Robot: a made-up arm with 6 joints.
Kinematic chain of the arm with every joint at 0, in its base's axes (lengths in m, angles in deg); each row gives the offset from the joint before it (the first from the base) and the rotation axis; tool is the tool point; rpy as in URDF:
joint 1: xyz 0 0 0.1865 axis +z
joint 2: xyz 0 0 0 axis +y
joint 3: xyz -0.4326 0 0.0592 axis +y
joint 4: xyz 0.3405 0 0.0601 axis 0.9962 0 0.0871
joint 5: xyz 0 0 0 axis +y
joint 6: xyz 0.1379 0 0.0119 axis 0.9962 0 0.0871
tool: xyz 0 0 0 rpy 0 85 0
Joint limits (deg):
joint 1: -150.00..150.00
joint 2: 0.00..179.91
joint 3: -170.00..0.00
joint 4: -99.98..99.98
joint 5: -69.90..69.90
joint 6: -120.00..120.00
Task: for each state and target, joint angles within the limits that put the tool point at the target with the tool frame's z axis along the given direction. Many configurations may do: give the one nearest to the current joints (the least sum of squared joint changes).
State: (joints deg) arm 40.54 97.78 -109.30 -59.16 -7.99 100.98
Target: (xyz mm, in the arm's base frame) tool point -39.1 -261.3 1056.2 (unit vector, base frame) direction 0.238 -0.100 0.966
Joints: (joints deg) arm 73.74 58.80 -152.91 -64.21 16.55 100.98
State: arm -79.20 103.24 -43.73 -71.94 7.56 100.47
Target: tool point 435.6 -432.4 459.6 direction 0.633 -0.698 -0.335
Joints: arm -43.96 102.29 -77.08 -99.35 3.66 100.46
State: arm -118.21 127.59 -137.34 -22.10 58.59 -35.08
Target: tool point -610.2 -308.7 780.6 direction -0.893 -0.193 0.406
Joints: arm -149.89 123.23 -150.32 -67.26 17.75 -35.07
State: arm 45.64 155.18 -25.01 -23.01 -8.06 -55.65
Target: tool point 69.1 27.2 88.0 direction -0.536 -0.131 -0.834
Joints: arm 17.54 121.15 -0.12 15.87 7.69 -55.65
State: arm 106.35 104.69 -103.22 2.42 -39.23 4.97
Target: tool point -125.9 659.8 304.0 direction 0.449 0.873 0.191
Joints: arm 109.23 126.52 -76.73 49.29 -69.79 4.97
